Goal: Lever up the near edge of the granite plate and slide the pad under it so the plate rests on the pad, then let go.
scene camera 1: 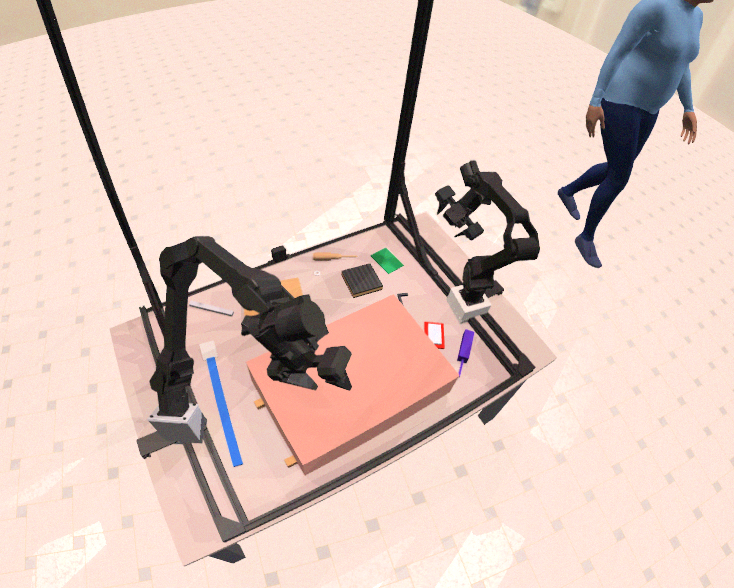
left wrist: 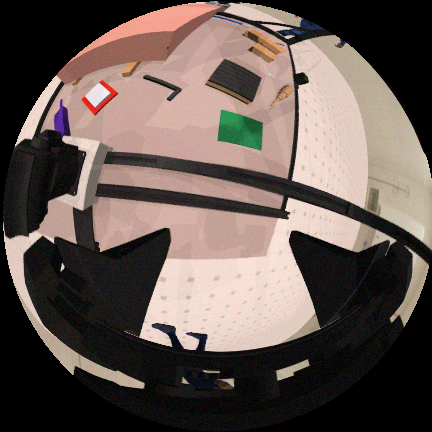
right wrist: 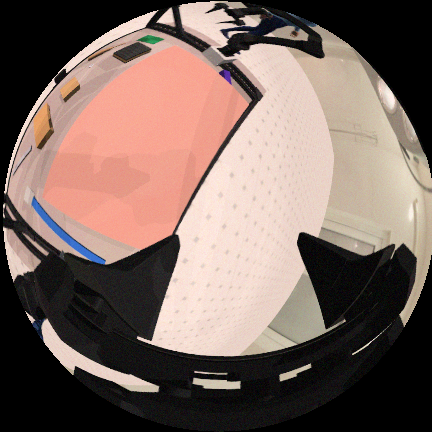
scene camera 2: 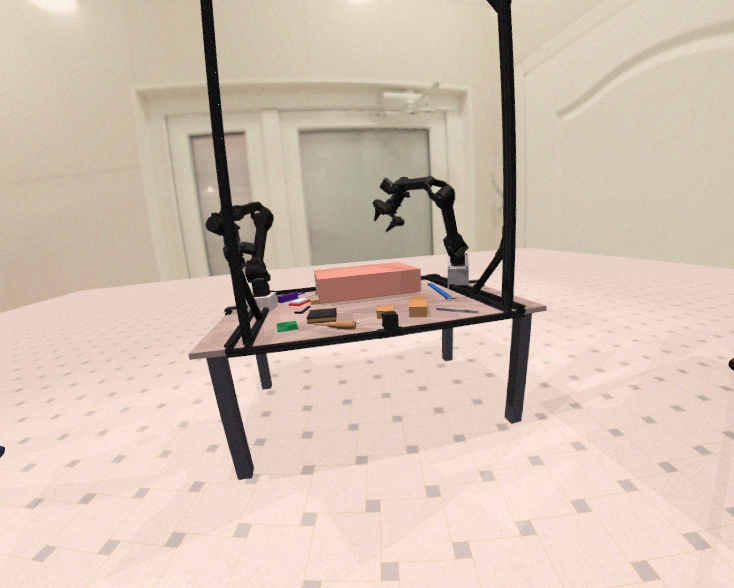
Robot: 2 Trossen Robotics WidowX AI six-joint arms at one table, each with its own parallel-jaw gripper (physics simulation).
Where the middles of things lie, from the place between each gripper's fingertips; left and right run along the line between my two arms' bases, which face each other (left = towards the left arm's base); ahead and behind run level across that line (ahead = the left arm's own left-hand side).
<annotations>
My left hand is 30 cm short of the granite plate (scene camera 1: 395,369), 50 cm to the left of it and 10 cm above it.
My right hand is 25 cm above the granite plate, 12 cm to the right of it and 10 cm past it.
</annotations>
